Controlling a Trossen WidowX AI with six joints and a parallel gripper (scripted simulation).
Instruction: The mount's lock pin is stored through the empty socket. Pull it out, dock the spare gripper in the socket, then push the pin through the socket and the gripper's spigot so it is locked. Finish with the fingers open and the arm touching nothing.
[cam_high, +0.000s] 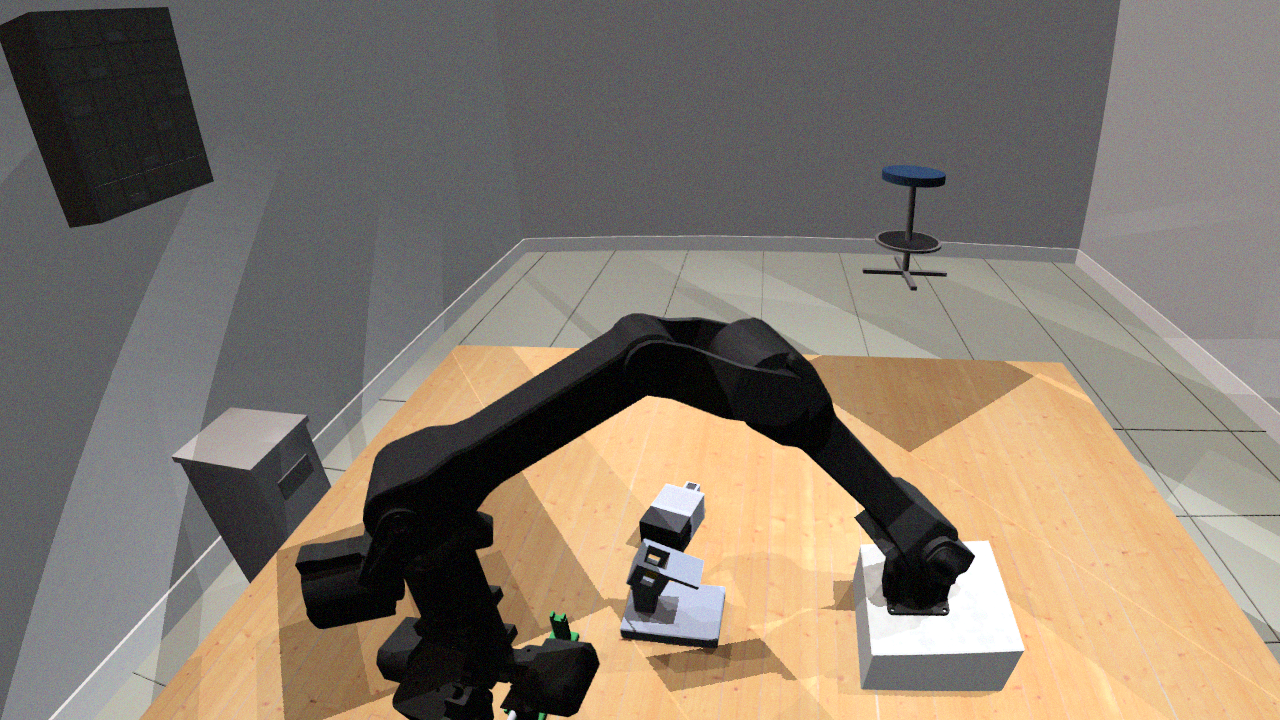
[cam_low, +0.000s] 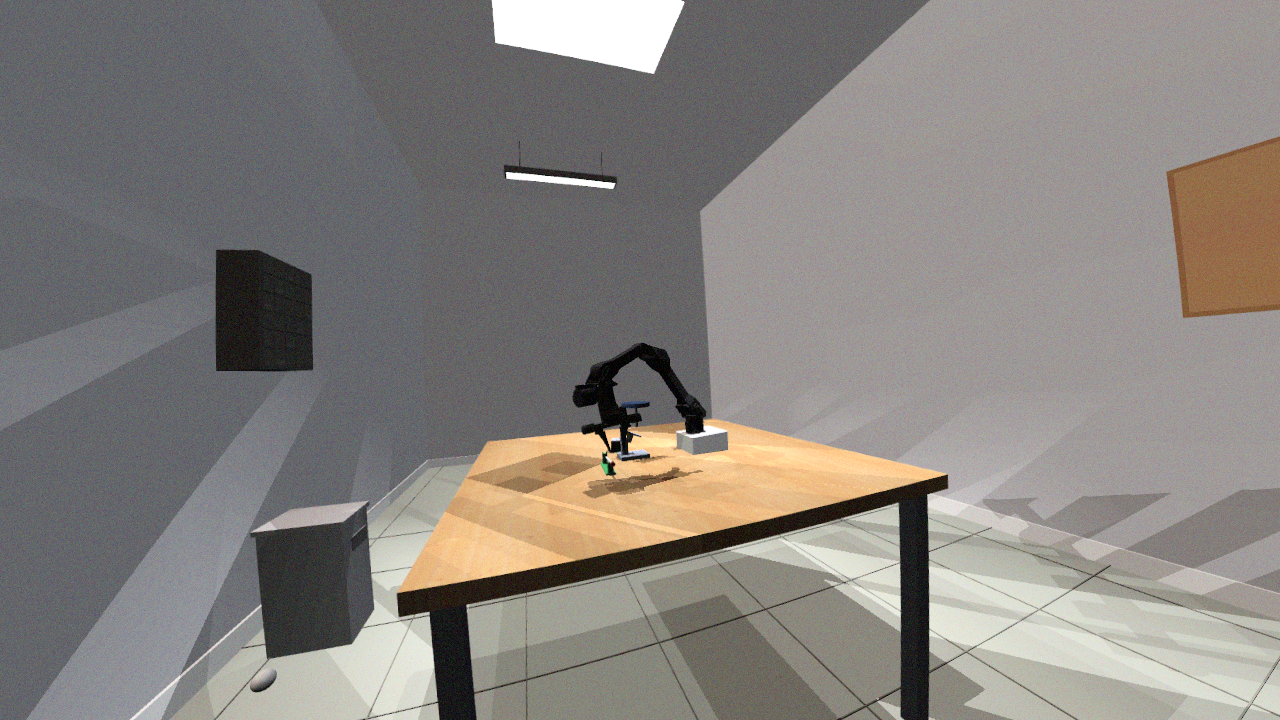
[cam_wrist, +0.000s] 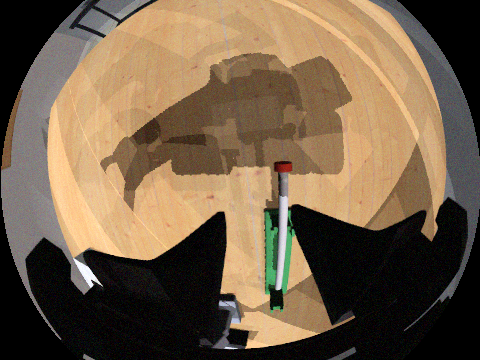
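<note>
Right now the green cradle is 20 mm ahead of my gripper tip, 100 mm to the right of it and 60 mm below it. Also, from my gripper tip: spare gripper: 80 mm behind, 370 mm to the right, 60 mm below; grey mount: 90 mm behind, 210 mm to the right, 30 mm below.
</note>
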